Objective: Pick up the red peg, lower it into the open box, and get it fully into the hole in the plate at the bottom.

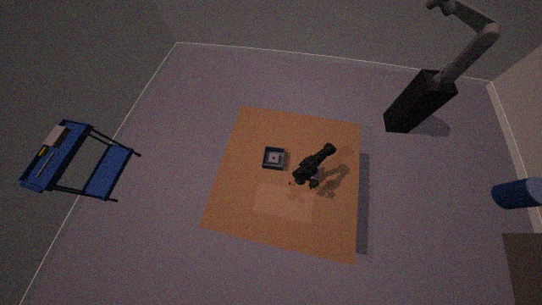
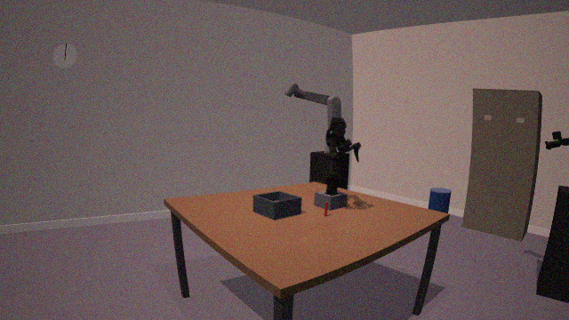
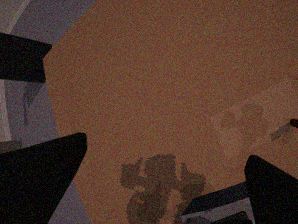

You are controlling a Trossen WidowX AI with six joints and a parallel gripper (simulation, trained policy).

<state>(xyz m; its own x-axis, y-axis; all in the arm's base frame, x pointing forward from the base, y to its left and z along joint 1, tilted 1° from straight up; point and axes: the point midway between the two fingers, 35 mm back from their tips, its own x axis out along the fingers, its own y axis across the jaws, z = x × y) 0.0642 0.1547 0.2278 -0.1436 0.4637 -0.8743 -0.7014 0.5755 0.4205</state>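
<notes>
Right now my gripper tip is 24 cm above the red peg, 11 cm short of it and 7 cm to the left of it. Round my gripper tip: dark grey box (29 cm to the right, 28 cm ahead, 25 cm below).
</notes>
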